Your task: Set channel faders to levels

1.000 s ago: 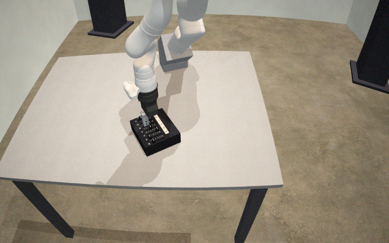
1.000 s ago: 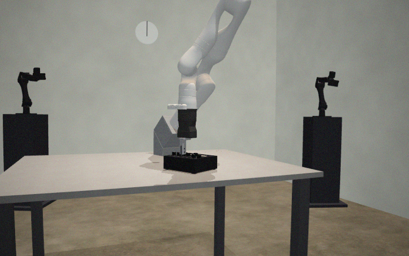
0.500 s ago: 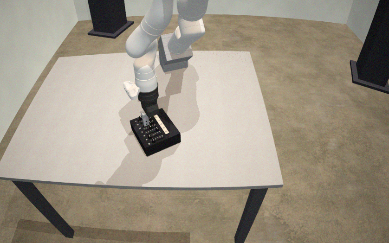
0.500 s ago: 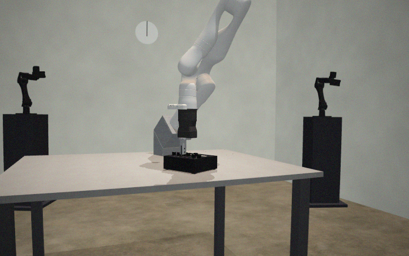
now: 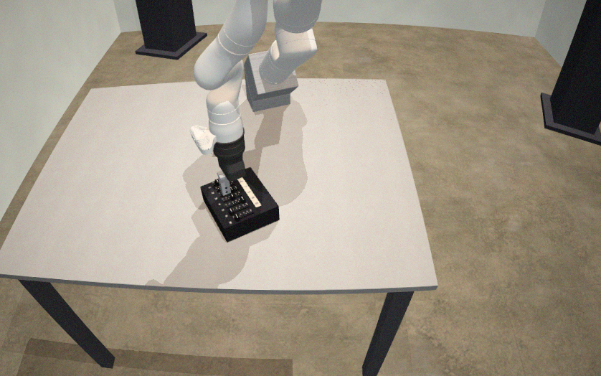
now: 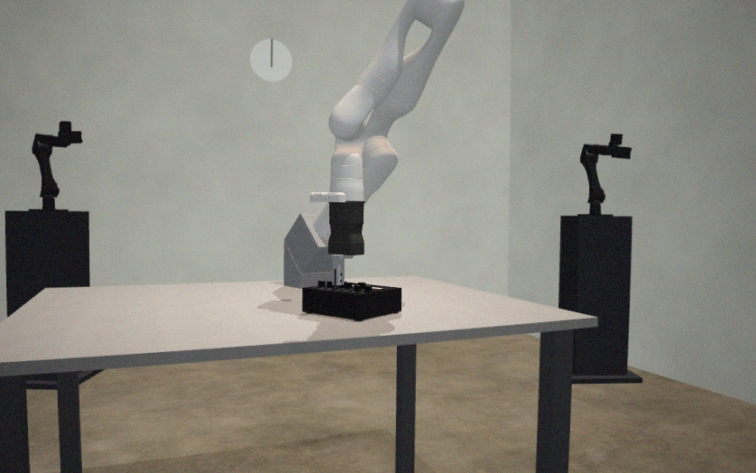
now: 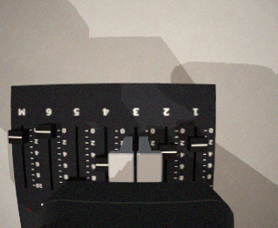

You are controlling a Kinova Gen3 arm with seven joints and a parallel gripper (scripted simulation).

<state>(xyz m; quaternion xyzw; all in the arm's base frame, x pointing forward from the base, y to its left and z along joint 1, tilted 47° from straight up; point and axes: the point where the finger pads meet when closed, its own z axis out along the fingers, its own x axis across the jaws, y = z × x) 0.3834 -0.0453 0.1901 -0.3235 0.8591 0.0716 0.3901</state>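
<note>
Right now the channel 2 cap is 20 mm to the right of my hand, 10 mm below it and 10 mm behind it. Round my hand: master cap: 60 mm to the left, 60 mm ahead, 10 mm below; channel 6 cap: 50 mm ahead, 40 mm to the left, 10 mm below; channel 1 cap: 40 mm to the right, 20 mm behind, 10 mm below.
</note>
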